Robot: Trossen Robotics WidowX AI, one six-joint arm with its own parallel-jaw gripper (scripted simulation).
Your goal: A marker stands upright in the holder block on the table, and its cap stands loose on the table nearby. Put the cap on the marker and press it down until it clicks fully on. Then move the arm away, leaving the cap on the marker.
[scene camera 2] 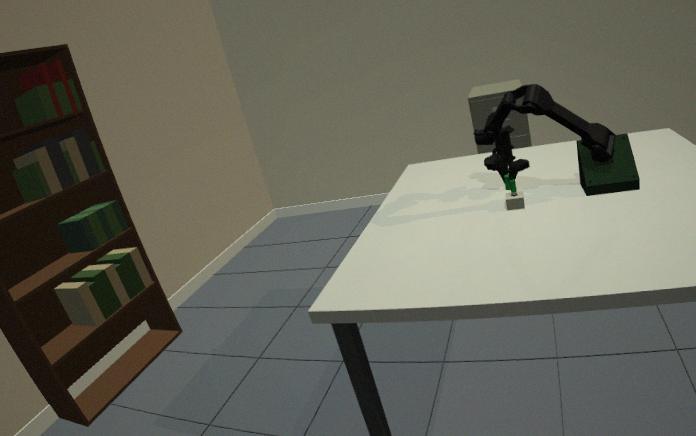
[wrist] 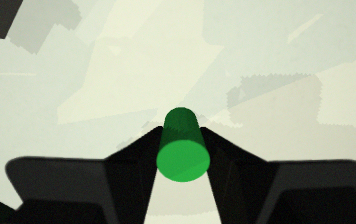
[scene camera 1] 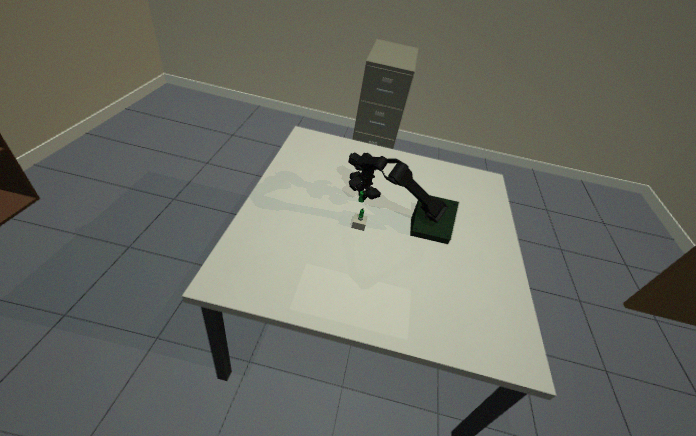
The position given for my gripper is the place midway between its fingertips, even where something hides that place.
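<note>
There is a green cap (wrist: 182,156) that I can see. And I can see my own gripper (scene camera 2: 509,184), which the wrist view shows too, with the gripper (wrist: 181,131) there.
</note>
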